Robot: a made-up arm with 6 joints.
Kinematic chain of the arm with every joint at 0, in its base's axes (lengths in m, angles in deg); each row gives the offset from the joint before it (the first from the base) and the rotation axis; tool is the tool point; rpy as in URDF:
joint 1: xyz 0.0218 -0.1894 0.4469 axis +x
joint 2: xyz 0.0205 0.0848 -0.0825 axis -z
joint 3: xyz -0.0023 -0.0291 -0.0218 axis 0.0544 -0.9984 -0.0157
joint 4: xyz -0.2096 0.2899 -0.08 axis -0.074 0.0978 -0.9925
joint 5: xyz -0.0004 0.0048 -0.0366 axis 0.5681 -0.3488 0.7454
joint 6: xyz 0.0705 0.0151 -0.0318 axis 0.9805 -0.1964 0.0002
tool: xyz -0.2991 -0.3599 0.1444 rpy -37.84 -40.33 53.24
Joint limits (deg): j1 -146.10..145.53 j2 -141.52..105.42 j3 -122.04..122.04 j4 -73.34..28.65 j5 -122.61..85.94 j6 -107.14..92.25
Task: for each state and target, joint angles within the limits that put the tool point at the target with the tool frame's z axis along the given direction. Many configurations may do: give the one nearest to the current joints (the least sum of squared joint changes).
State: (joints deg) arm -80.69 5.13 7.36 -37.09 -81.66 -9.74
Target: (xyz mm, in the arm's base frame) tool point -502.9 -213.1 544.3 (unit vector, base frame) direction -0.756 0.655 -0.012
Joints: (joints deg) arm -81.78 -25.54 -5.55 -21.51 -63.04 29.00
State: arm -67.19 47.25 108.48 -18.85 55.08 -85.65
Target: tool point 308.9 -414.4 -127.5 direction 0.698 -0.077 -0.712
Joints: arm -58.73 85.21 92.73 28.65 10.58 -57.95
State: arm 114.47 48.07 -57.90 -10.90 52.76 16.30
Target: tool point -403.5 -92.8 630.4 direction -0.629 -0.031 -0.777
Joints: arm 132.09 11.83 -45.25 16.22 51.93 20.29
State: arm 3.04 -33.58 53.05 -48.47 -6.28 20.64
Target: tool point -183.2 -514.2 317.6 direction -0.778 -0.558 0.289
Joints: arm -40.09 -38.76 47.86 -35.55 -32.63 0.14
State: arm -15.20 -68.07 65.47 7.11 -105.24 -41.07
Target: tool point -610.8 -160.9 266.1 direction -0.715 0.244 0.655
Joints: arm 23.29 -71.43 47.39 9.01 -108.02 7.37
